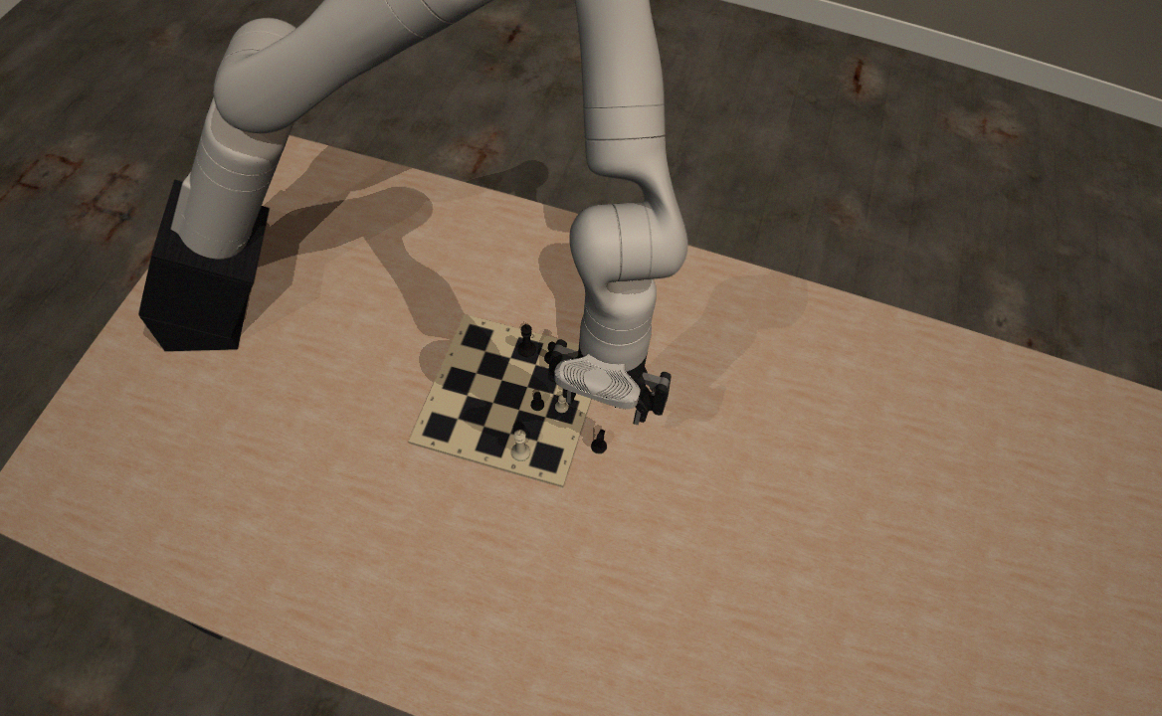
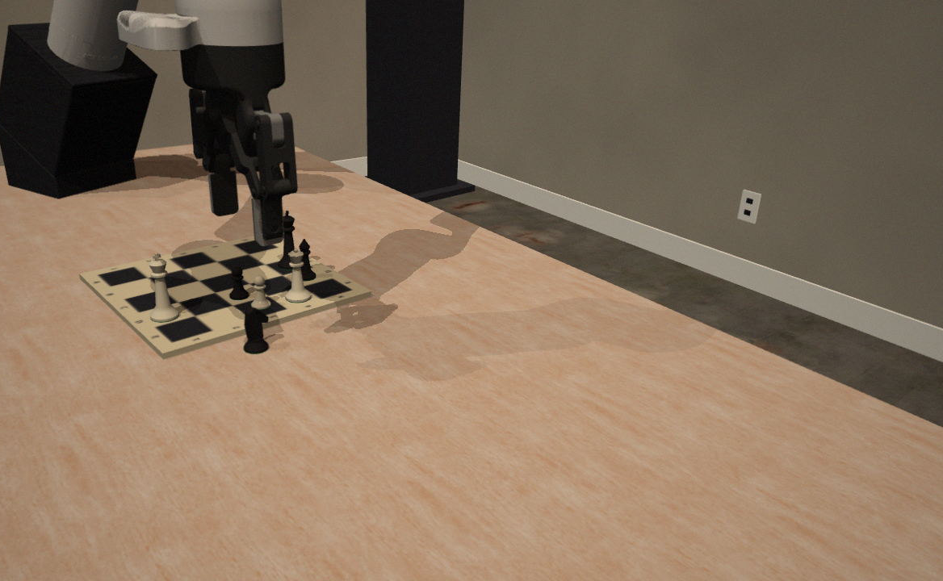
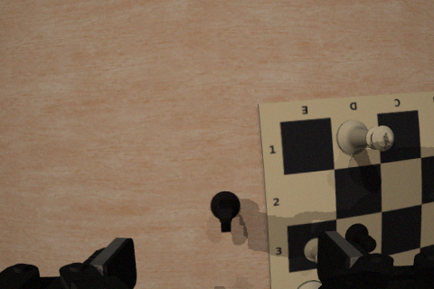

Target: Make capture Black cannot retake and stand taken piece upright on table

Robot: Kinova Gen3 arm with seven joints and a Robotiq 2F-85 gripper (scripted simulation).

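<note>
Right now my hand is 60 mm past the white queen, 80 mm to the right of it and 90 mm above it. Also, from my hand: black pawn: 100 mm behind, 40 mm to the left, 100 mm below; then white king: 100 mm behind, 40 mm to the right, 80 mm below; then white pawn: 60 mm behind, 40 mm to the left, 100 mm below.
</note>
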